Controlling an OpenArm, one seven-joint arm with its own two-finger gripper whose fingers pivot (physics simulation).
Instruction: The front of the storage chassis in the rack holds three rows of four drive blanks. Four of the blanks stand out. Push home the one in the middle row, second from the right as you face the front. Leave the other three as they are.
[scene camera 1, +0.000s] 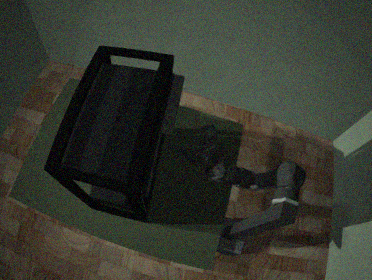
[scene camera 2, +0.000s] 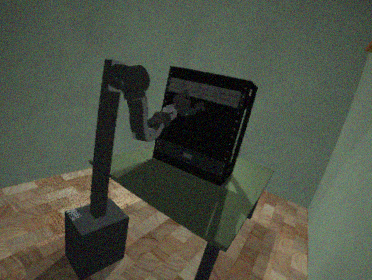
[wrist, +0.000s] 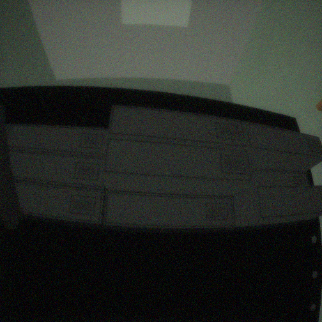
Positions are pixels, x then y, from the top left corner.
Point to a black rack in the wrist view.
130, 198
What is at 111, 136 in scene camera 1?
A black rack.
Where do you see a black rack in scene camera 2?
202, 144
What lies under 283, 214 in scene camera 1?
An arm's post.
